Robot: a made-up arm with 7 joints.
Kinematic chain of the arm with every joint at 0, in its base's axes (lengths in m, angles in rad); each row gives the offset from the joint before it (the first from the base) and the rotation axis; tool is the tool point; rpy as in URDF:
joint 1: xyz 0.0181 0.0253 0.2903 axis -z
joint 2: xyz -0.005 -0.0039 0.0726 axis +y
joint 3: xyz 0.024 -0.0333 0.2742 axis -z
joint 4: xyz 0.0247 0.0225 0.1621 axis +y
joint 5: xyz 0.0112 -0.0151 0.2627 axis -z
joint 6: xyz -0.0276 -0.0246 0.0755 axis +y
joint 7: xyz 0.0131 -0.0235 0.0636 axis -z
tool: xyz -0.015 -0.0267 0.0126 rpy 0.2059 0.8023 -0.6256
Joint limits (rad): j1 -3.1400..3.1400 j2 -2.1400..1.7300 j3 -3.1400..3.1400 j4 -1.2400..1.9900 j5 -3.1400..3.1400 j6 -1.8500..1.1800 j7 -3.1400..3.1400
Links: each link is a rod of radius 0.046 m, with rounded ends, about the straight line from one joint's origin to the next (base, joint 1, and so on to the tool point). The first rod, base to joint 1, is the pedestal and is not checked.
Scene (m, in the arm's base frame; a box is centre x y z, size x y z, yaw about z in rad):
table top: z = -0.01
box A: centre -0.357 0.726 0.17 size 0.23 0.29 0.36 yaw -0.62
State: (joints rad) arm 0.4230 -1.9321 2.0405 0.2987 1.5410 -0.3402 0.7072
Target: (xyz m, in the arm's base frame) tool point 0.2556 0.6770 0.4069
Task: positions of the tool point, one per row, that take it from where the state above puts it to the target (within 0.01 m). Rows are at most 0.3 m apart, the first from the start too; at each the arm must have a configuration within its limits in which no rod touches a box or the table.
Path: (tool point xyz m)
1: -0.7454 0.4019 0.2797
2: -0.6343 0.5490 0.4539
3: -0.4666 0.6331 0.6146
4: -0.2698 0.6437 0.7466
5: -0.0738 0.5827 0.8387
6: 0.0941 0.4636 0.8842
7: 0.1168 0.5781 0.7598
8: 0.1758 0.6549 0.5974
9: 0.2556 0.6770 0.4069

